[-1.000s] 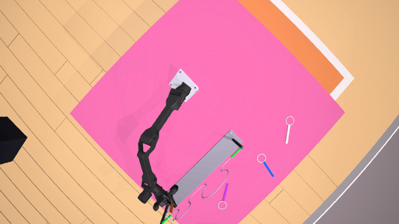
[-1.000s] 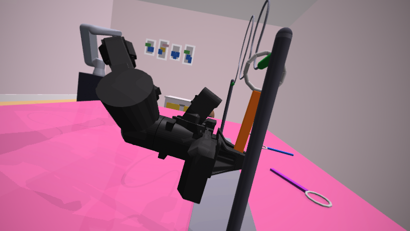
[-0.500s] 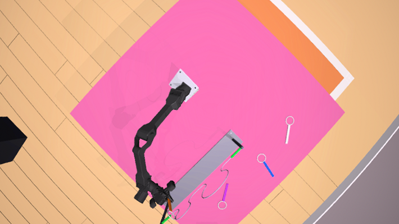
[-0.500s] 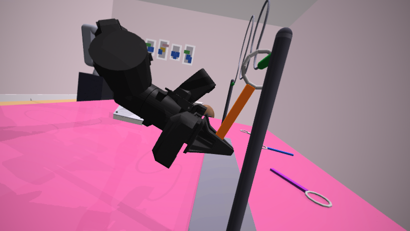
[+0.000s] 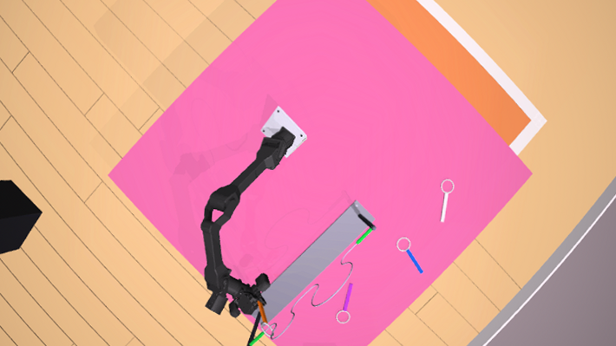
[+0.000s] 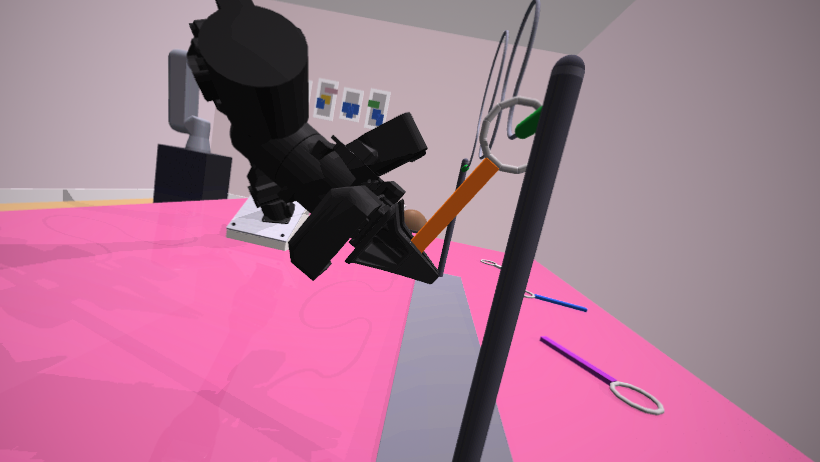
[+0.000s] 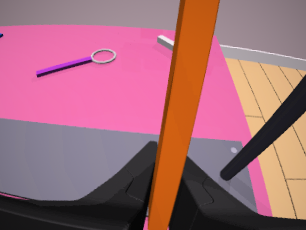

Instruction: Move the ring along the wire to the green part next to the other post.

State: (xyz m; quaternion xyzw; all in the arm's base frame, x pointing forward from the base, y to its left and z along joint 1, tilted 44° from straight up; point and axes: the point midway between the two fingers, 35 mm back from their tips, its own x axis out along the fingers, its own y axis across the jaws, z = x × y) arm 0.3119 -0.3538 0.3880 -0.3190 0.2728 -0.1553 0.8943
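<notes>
The orange-handled ring lies 20 mm ahead of my gripper tip, 10 mm to the right of it and 90 mm above it. From my gripper tip the other things lie so: purple-handled ring (290 mm ahead, 140 mm to the left, 130 mm below); then white bar (340 mm ahead, 70 mm to the right, 130 mm below).
</notes>
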